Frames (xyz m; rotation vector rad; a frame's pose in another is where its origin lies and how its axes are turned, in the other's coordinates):
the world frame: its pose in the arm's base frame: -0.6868 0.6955 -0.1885 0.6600 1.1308 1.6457
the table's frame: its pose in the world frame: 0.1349 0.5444 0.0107 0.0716 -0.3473 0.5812
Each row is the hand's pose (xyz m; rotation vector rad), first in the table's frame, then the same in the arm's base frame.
Working: the table's frame: its pose in the arm's base frame: -0.9549 0.7857 0.2959 1.3586 0.7837 1.8679

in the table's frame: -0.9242 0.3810 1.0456 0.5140 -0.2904 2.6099
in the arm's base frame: 0.1801 -0.1074 0.3783 -1.2340 0.7411 -0.8588
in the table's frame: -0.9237 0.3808 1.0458 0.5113 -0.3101 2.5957
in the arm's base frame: 0.1802 -0.1069 0.3785 -1.2544 0.7427 -0.8601
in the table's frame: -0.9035 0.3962 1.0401 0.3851 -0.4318 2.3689
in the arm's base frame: 0.1676 -0.0999 0.4002 -1.4722 0.7615 -1.0109
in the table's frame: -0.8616 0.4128 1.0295 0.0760 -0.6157 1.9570
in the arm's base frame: 0.1454 -0.0763 0.4333 -1.8473 0.8709 -1.3207
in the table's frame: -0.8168 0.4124 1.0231 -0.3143 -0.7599 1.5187
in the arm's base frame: 0.1296 -0.0403 0.4556 -2.1917 1.0986 -1.6832
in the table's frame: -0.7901 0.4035 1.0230 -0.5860 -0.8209 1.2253
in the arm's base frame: 0.1254 -0.0135 0.4631 2.0979 -1.1636 1.7207
